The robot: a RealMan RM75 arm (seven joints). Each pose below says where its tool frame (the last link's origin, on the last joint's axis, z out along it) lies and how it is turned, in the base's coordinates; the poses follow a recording.
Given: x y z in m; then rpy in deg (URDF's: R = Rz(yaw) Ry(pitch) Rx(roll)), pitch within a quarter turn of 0, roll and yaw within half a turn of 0.
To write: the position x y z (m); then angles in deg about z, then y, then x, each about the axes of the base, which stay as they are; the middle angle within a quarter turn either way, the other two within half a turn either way. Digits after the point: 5 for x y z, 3 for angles.
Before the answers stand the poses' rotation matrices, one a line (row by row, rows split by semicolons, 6 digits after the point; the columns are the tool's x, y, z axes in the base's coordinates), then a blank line. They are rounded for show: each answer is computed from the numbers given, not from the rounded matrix.
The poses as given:
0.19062, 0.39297, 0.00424, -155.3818, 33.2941, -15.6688
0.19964, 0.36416, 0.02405, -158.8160, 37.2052, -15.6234
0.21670, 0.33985, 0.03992, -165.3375, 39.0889, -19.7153
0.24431, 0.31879, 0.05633, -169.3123, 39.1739, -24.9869
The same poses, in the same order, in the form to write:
0.804802 -0.465700 -0.367990; -0.225747 -0.813562 0.535868; -0.548937 -0.348195 -0.759887
0.767047 -0.461548 -0.445659; -0.214501 -0.839127 0.499854; -0.604671 -0.287818 -0.742653
0.730670 -0.476606 -0.488843; -0.261838 -0.856882 0.444065; -0.630525 -0.196468 -0.750892
0.702674 -0.521267 -0.484283; -0.327467 -0.841196 0.430296; -0.631676 -0.143771 -0.761784

0.19062, 0.39297, 0.00424, 30.056, -21.592, -144.809
0.19964, 0.36416, 0.02405, 31.036, -26.466, -146.057
0.21670, 0.33985, 0.03992, 33.116, -29.265, -149.401
0.24431, 0.31879, 0.05633, 36.569, -28.966, -150.540

